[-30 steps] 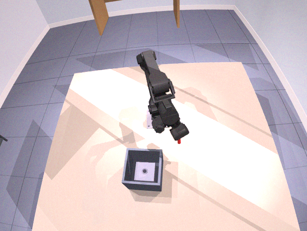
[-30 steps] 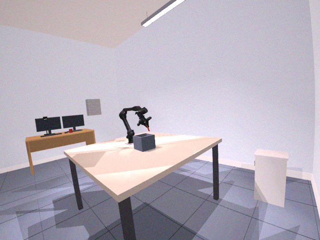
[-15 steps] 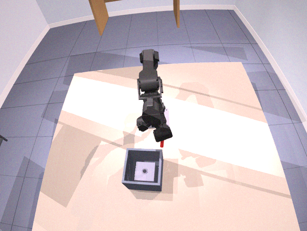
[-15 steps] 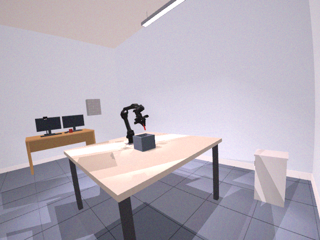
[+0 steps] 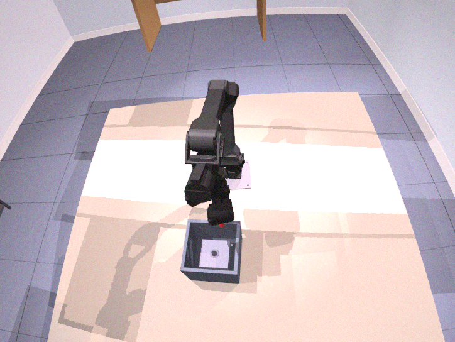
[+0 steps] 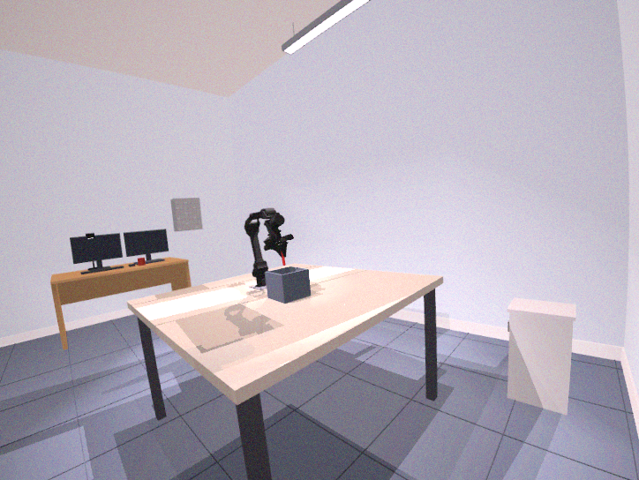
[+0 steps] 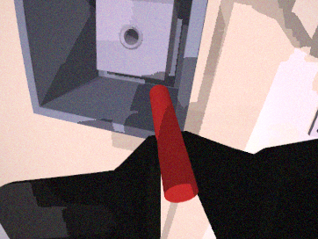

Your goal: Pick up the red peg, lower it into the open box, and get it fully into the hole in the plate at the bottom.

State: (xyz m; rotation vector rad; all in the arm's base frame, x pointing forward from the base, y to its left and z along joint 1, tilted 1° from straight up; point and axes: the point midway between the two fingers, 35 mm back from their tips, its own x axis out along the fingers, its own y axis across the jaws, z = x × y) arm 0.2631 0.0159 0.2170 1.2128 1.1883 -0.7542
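My gripper tip is now 70 mm short of the plate, 40 mm to the left of it and 150 mm above it. The rest, counted from my gripper tip: red peg: 10 mm to the right.
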